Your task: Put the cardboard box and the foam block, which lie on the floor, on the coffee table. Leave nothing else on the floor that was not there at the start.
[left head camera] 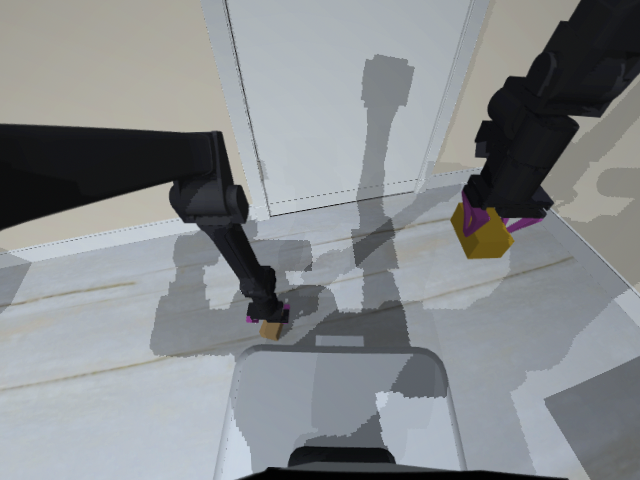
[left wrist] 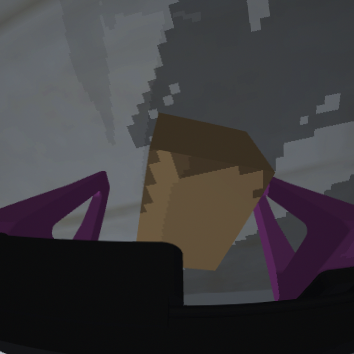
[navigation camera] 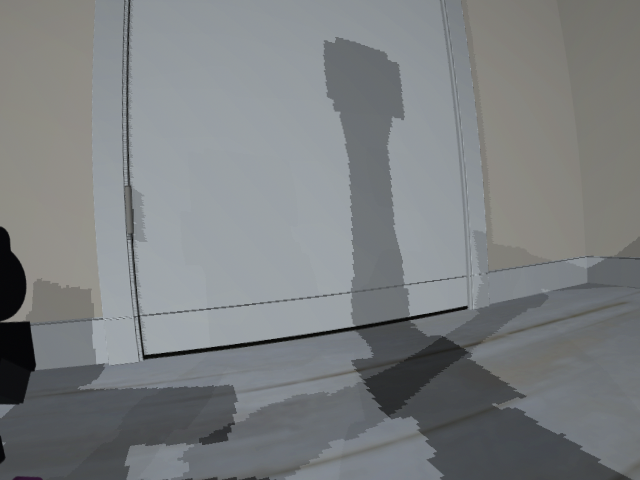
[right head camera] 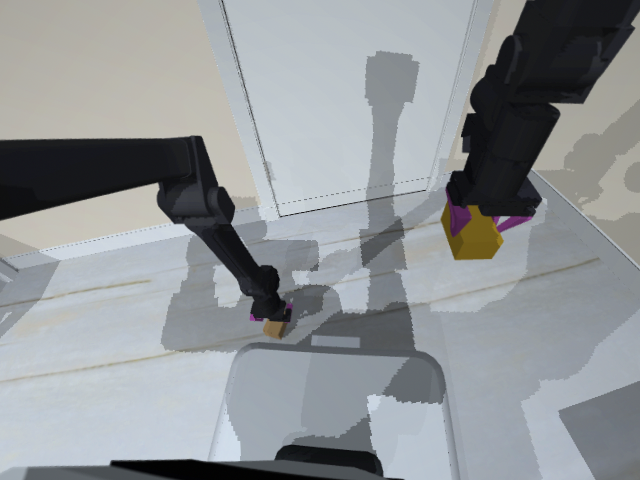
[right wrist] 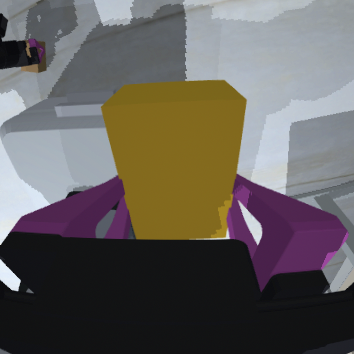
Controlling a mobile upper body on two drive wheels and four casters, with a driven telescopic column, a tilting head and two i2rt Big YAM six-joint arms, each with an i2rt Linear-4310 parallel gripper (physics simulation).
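Places are measured from the left arm's base along level axes (x ahead, y left, z up), in centimetres.
Pixels of known places: left gripper, fingertip midpoint: [left head camera: 271, 321] [left wrist: 178, 178] [right head camera: 275, 320] [right wrist: 30, 51]; right gripper, fingertip midpoint: [left head camera: 481, 234] [right head camera: 471, 234] [right wrist: 178, 177].
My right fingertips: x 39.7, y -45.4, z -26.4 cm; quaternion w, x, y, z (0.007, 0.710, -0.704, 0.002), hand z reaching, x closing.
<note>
Behind a point stands the place of what it marks.
The brown cardboard box [left head camera: 270, 331] @(x 42.5, y -0.1, z -80.7 cm) [right head camera: 274, 329] @(x 42.7, y -0.4, z -80.7 cm) [left wrist: 200, 210] @(x 47.2, y -0.6, z -80.7 cm) [right wrist: 37, 64] @(x 43.2, y -2.5, z -80.9 cm) is low at the floor, in front of the robot's base. My left gripper [left head camera: 269, 317] @(x 47.2, y 0.6, z -83.6 cm) [right head camera: 272, 314] @(x 47.2, y 0.6, z -83.6 cm) [left wrist: 178, 178] @(x 47.2, y 0.6, z -83.6 cm) [right wrist: 30, 51] @(x 47.2, y 0.6, z -83.6 cm) is open over it. In the left wrist view the box is between the spread fingers, close to the right-hand finger, with a gap at the left-hand one. My right gripper [left head camera: 485, 227] @(x 39.7, y -45.4, z -26.4 cm) [right head camera: 476, 227] @(x 39.7, y -45.4, z -26.4 cm) [right wrist: 178, 177] @(x 39.7, y -45.4, z -26.4 cm) is shut on the yellow foam block [left head camera: 485, 246] @(x 36.1, y -44.1, z -25.2 cm) [right head camera: 474, 249] @(x 36.2, y -44.8, z -25.9 cm) [right wrist: 175, 135] @(x 43.7, y -45.2, z -24.1 cm) and holds it above the floor. I cannot make out the coffee table.
The robot's pale base [left head camera: 279, 377] @(x 23.8, y -8.2, z -59.7 cm) [right head camera: 273, 377] @(x 23.4, y -8.5, z -59.7 cm) is just below the box in the head views. A white door [left head camera: 320, 103] @(x 107.7, y -15.9, z -33.5 cm) [right head camera: 320, 103] @(x 107.5, y -14.8, z -33.3 cm) [navigation camera: 258, 155] @(x 107.7, y -15.5, z -47.0 cm) and skirting boards bound the floor at the back. A grey bar frame shows at the right wrist view's right edge.
</note>
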